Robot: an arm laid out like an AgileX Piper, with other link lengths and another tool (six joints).
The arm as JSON. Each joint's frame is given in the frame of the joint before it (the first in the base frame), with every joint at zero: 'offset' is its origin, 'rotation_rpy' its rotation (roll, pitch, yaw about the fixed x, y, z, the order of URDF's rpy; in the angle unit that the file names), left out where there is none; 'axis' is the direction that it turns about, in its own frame. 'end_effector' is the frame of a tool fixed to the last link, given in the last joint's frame.
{
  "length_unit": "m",
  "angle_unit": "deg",
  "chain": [
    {
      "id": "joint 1",
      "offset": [
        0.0,
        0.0,
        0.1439
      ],
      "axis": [
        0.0,
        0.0,
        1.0
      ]
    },
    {
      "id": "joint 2",
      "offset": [
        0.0,
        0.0,
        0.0
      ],
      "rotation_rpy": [
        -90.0,
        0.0,
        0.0
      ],
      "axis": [
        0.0,
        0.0,
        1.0
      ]
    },
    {
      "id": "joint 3",
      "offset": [
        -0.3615,
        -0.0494,
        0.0
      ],
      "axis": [
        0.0,
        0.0,
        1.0
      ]
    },
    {
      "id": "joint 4",
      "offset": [
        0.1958,
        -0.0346,
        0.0
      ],
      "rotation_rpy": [
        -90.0,
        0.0,
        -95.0
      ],
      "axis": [
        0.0,
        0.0,
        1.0
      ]
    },
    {
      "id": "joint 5",
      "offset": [
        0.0,
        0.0,
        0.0
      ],
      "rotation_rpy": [
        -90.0,
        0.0,
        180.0
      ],
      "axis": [
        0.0,
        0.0,
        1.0
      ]
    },
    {
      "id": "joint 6",
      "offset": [
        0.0,
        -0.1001,
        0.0
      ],
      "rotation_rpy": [
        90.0,
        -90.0,
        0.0
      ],
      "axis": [
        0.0,
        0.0,
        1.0
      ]
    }
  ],
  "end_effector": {
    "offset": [
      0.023,
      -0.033,
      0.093
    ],
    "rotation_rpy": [
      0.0,
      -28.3,
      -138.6
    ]
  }
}
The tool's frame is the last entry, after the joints.
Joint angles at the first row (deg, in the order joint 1, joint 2, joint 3, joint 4, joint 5, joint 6):
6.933 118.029 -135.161 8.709 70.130 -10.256
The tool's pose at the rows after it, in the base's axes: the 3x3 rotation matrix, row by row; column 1 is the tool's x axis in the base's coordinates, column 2 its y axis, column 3 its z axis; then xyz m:
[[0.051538 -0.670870 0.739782], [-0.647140 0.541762 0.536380], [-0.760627 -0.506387 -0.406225]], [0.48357 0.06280 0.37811]
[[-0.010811 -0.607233 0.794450], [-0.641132 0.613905 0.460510], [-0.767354 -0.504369 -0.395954]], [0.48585 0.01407 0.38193]
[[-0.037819 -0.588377 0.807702], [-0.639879 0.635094 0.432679], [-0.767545 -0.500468 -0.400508]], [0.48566 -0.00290 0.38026]
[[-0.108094 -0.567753 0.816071], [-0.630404 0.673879 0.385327], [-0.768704 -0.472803 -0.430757]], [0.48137 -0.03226 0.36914]
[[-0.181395 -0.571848 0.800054], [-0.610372 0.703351 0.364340], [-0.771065 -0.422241 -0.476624]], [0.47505 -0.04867 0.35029]
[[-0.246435 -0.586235 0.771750], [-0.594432 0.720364 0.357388], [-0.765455 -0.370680 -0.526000]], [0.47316 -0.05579 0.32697]
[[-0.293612 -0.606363 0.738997], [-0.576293 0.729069 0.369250], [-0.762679 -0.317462 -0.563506]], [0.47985 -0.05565 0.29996]
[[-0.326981 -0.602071 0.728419], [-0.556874 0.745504 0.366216], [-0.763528 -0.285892 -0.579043]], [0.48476 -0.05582 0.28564]
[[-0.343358 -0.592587 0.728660], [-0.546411 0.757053 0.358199], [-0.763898 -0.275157 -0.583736]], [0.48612 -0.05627 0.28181]
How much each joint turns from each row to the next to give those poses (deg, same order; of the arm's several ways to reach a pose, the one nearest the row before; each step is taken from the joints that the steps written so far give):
-4.986 -1.318 0.059 0.001 -0.001 0.629
-5.958 -0.401 0.000 0.457 0.000 0.288
-2.005 0.002 0.339 0.000 0.003 0.000
-3.553 -0.058 2.407 0.058 0.000 0.000
-2.233 0.171 3.725 0.400 0.000 0.001
-0.861 1.202 2.870 -0.114 -0.004 0.227
0.000 2.808 0.913 0.459 -0.055 0.173
0.001 1.720 0.056 0.056 -0.056 1.204
0.000 0.457 0.003 -0.229 -0.002 1.031

